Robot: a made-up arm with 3 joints. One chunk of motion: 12 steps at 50 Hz.
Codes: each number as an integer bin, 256 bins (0 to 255) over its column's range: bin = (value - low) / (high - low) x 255, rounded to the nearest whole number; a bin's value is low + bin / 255 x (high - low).
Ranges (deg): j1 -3..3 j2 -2..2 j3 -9..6
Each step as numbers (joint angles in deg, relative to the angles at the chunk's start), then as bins.
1 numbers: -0.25 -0.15 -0.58
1 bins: 117 118 143
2 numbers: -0.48 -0.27 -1.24
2 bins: 107 110 132
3 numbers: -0.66 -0.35 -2.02
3 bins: 99 105 119
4 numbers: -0.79 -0.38 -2.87
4 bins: 94 103 104
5 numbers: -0.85 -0.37 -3.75
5 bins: 91 104 89
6 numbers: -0.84 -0.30 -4.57
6 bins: 92 108 75
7 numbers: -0.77 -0.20 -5.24
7 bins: 95 115 64
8 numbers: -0.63 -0.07 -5.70
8 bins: 101 123 56
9 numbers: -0.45 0.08 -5.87
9 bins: 108 133 53
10 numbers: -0.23 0.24 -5.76
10 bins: 118 143 55
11 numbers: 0.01 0.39 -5.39
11 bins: 128 152 61
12 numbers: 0.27 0.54 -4.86
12 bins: 139 162 70
